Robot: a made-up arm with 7 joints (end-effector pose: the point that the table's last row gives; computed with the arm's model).
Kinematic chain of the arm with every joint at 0, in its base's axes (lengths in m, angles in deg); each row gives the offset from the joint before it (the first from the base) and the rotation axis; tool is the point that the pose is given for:
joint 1: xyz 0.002 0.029 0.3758 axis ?
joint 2: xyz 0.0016 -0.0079 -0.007 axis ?
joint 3: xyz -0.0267 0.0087 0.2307 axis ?
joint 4: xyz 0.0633 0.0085 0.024 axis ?
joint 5: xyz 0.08 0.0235 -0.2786 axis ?
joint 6: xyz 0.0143 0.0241 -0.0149 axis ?
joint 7: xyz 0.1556 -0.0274 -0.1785 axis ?
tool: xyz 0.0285 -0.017 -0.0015
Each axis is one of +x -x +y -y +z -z.
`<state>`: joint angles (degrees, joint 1 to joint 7).
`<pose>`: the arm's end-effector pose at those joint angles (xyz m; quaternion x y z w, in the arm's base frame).
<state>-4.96 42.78 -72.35 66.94 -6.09 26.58 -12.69</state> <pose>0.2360 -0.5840 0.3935 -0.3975 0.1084 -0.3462 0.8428</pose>
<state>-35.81 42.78 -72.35 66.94 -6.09 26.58 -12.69</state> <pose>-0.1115 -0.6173 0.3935 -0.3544 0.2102 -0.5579 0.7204</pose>
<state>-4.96 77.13 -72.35 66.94 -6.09 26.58 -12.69</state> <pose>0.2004 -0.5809 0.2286 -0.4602 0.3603 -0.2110 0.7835</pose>
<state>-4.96 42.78 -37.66 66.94 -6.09 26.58 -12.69</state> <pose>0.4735 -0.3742 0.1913 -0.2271 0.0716 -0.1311 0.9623</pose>
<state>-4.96 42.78 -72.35 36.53 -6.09 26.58 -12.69</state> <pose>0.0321 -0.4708 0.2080 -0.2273 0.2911 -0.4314 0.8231</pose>
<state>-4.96 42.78 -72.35 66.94 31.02 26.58 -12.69</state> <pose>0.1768 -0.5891 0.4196 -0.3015 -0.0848 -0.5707 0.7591</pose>
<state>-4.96 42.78 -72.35 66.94 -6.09 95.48 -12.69</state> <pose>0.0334 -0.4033 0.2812 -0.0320 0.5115 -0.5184 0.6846</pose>
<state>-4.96 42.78 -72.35 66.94 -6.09 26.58 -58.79</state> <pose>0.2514 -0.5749 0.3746 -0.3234 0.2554 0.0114 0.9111</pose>
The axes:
joint 1: +z
joint 2: +y
joint 3: +z
joint 4: -y
joint 5: -z
joint 6: +y
joint 7: -z

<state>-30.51 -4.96 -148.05 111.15 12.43 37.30 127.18</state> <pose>-0.5675 0.0357 0.8429 0.1365 0.5633 0.3292 0.7454</pose>
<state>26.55 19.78 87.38 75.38 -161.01 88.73 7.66</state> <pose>-0.1499 0.6102 0.7144 -0.4525 -0.8161 0.3503 0.0811</pose>
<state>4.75 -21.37 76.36 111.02 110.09 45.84 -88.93</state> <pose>-0.1616 0.5411 0.9053 0.6834 -0.4015 0.5971 0.1231</pose>
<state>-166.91 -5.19 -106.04 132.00 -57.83 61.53 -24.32</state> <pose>0.1239 0.4759 1.0133 -0.1270 -0.6548 0.5713 0.4782</pose>
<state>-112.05 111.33 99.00 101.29 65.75 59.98 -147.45</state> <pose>0.3057 -0.6105 0.4167 -0.0321 -0.9739 -0.1155 0.1926</pose>
